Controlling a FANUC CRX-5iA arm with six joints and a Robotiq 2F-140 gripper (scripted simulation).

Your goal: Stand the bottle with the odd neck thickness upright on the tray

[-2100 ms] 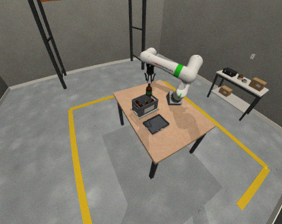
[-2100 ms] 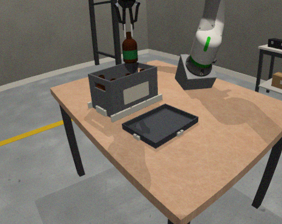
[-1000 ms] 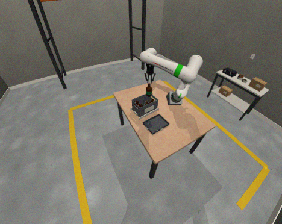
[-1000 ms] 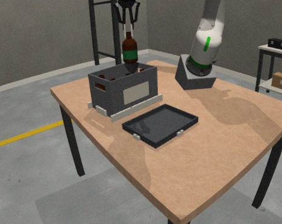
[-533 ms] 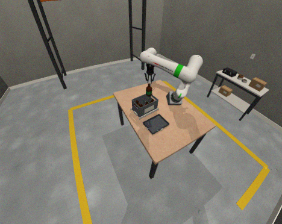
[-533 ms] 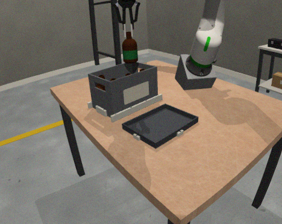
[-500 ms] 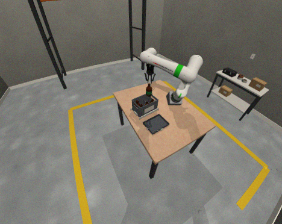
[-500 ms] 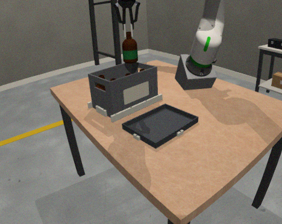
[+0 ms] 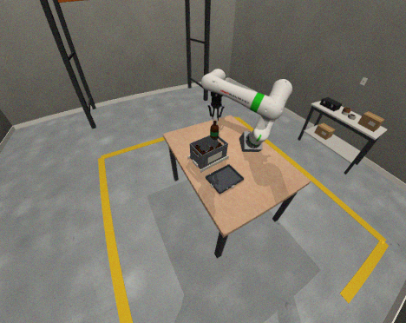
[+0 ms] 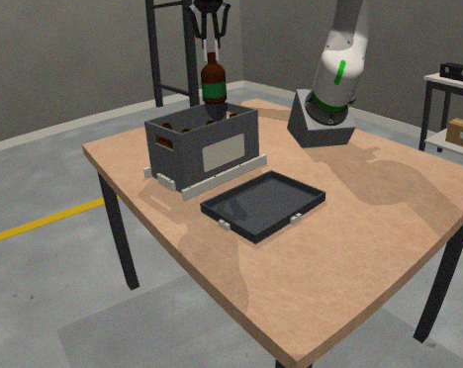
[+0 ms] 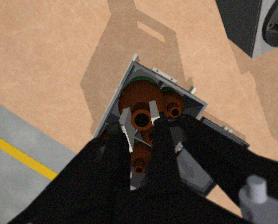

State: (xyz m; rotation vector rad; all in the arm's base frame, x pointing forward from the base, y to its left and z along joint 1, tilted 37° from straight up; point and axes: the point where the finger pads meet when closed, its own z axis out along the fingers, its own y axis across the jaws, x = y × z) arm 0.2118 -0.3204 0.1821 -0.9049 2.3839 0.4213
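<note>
Now: the bottle 90 mm below my hand. Round my hand: dark tray (110 mm ahead, 320 mm to the left, 340 mm below); dark grey crate (80 mm ahead, 50 mm to the left, 270 mm below).
</note>
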